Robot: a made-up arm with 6 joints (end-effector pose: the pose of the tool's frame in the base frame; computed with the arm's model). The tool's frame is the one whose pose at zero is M. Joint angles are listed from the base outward.
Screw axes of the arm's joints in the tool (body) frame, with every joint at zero. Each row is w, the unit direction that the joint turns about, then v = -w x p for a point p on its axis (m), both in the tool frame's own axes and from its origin. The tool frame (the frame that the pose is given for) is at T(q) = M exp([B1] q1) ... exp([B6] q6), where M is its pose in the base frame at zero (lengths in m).
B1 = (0, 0, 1, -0.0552, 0.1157, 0.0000)
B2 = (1, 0, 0, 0.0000, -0.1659, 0.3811)
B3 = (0, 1, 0, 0.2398, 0.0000, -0.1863)
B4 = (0, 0, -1, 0.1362, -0.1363, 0.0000)
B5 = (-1, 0, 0, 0.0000, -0.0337, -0.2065)
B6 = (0, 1, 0, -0.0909, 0.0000, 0.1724)
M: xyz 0.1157 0.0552 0.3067 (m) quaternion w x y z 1 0 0 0
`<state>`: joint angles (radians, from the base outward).
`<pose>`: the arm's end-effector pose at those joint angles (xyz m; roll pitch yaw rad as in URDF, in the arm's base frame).
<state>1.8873 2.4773 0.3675 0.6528 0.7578 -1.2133</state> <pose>0.1725 0.2956 0.2810 1.4570 0.1267 1.3838</pose>
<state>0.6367 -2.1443 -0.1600 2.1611 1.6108 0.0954</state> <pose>0.1215 -0.4686 -0.0074 0.8186 -0.7794 -3.0007</pose>
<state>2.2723 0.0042 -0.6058 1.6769 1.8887 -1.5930</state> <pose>0.5593 0.0446 0.0259 -1.5101 -0.2857 2.1892</pose>
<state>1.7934 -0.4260 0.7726 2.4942 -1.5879 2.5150</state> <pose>-0.1254 -0.0901 0.5661 1.0112 0.6913 1.4403</pose>
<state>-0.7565 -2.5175 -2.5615 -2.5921 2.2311 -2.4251</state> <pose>-0.6426 -0.8339 0.0054 -1.7417 -0.0497 0.9051</pose>
